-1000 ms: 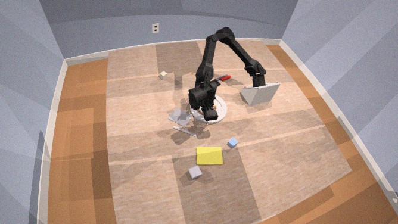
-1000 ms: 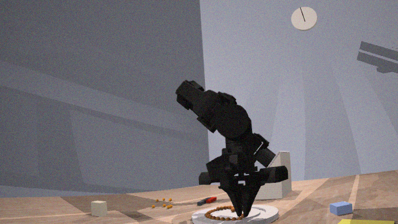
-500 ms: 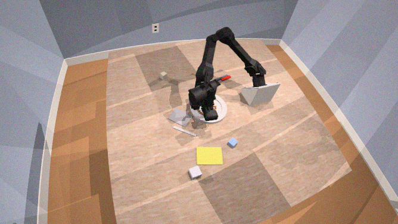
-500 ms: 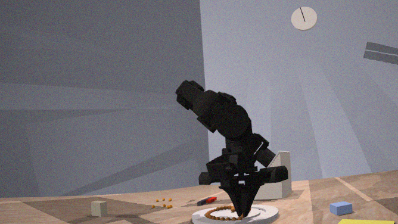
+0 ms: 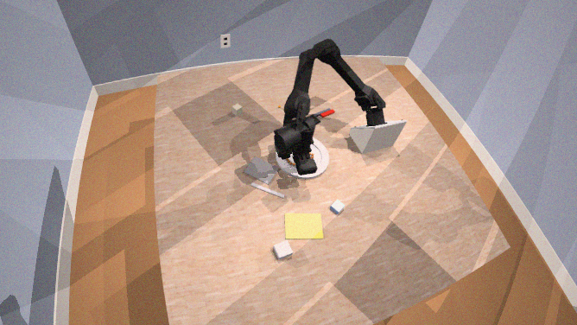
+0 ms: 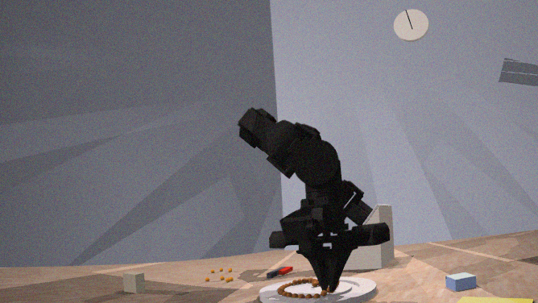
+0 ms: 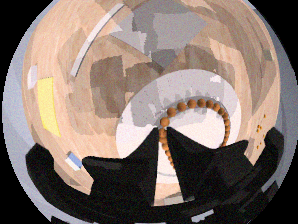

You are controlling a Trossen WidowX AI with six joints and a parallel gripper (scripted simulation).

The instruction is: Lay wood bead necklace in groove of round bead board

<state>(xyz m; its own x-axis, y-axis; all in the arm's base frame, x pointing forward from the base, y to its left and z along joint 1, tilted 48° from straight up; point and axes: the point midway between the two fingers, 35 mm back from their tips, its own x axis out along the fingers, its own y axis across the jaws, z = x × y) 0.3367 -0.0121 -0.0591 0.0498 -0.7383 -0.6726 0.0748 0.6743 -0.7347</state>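
My gripper tip is 12 cm short of the grey sheet, 2 cm to the left of it and 2 cm above it. Also, from my gripper tip: yellow sheet: 6 cm ahead, 22 cm to the left, 2 cm below; blue block: 8 cm behind, 20 cm to the left, 1 cm below; stick: 13 cm ahead, 7 cm to the left, 2 cm below.
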